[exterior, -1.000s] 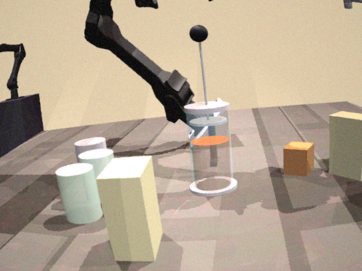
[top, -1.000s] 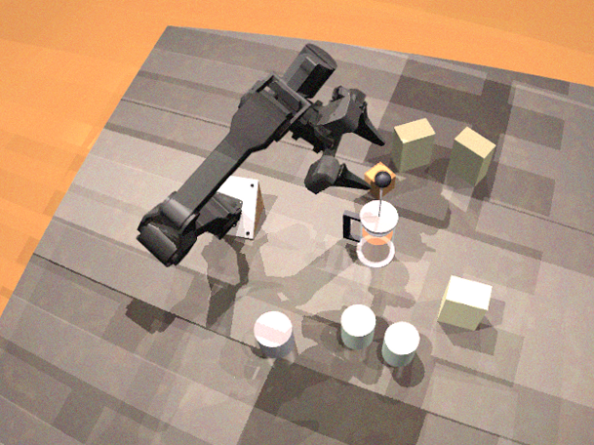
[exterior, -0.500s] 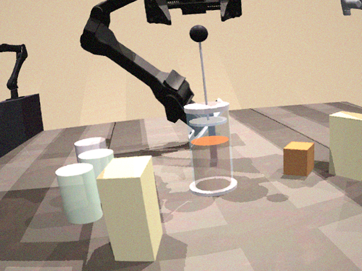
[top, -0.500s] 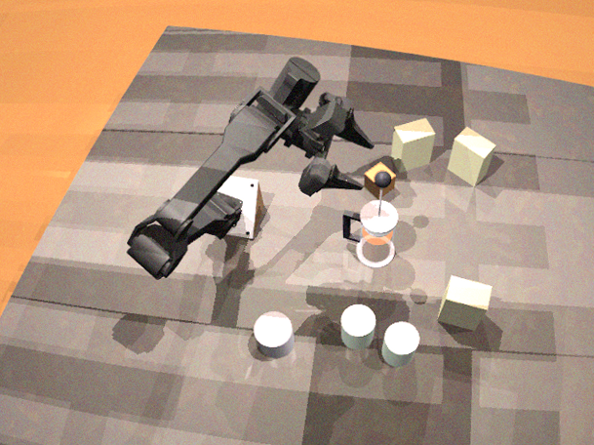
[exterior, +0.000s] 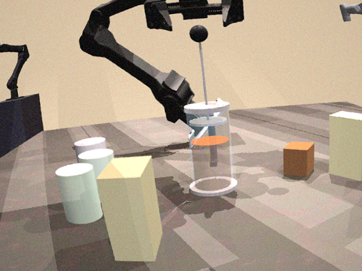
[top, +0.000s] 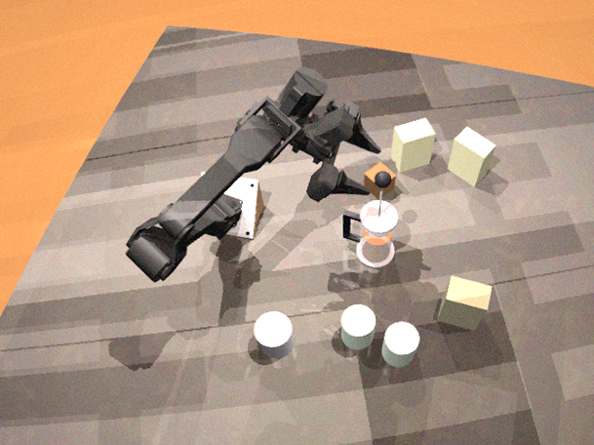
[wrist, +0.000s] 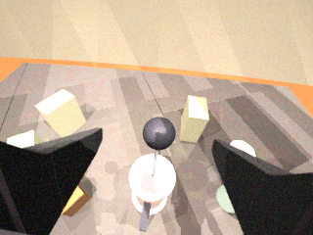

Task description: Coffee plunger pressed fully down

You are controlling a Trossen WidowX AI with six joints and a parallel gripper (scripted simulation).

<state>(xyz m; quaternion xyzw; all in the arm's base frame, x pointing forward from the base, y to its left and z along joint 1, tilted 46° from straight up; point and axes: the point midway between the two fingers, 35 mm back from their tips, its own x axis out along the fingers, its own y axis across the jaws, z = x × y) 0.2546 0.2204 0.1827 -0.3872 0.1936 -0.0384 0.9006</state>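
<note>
Now: the coffee press 15 cm below my gripper tip. Also, from my gripper tip: orange cube (3 cm behind, 17 cm to the left, 25 cm below).
</note>
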